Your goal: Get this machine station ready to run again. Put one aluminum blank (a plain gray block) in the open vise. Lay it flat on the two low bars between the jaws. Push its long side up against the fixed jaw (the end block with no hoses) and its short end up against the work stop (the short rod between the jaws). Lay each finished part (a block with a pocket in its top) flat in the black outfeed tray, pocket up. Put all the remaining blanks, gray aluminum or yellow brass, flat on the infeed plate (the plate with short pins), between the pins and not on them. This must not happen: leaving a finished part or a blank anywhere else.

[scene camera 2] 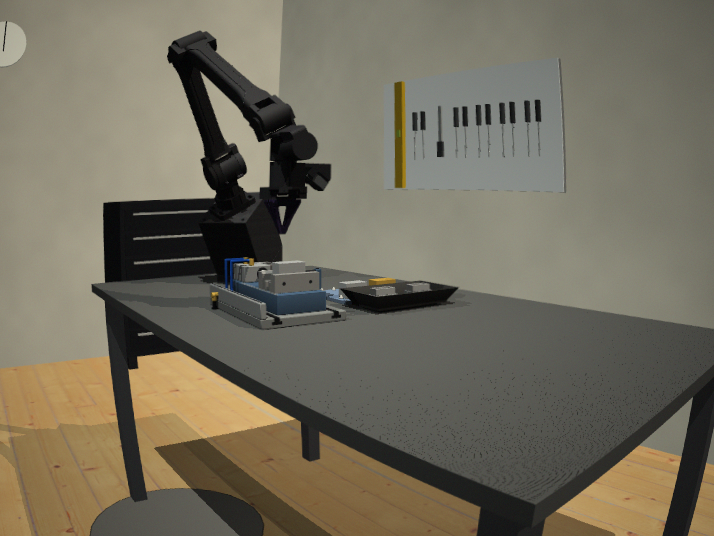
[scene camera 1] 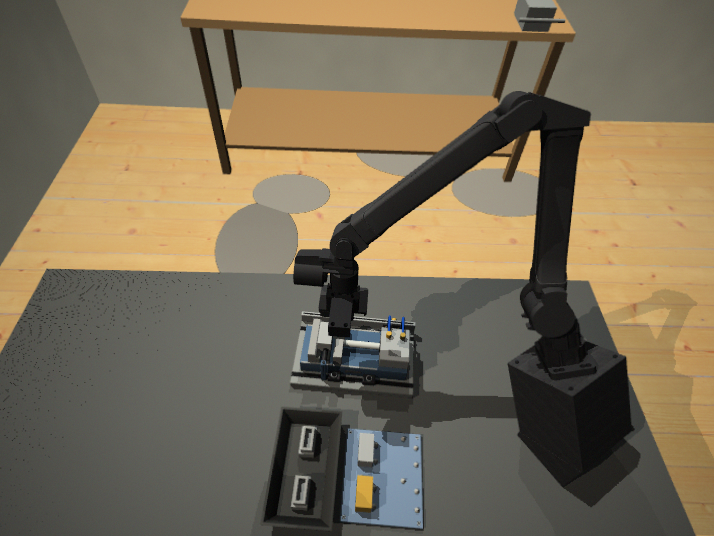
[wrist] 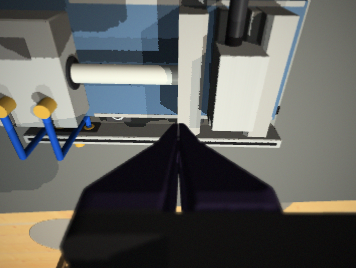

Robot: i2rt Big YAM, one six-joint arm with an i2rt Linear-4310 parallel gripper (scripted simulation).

Note:
In view: the gripper (scene camera 2: pixel 282 234), a gray aluminum blank (wrist: pixel 238 73), a fixed jaw (scene camera 2: pixel 295 282) and a moving jaw (wrist: pixel 193 29).
The gripper also shows in the wrist view (wrist: pixel 178 133). The fixed jaw shows as well in the wrist view (wrist: pixel 276 32).

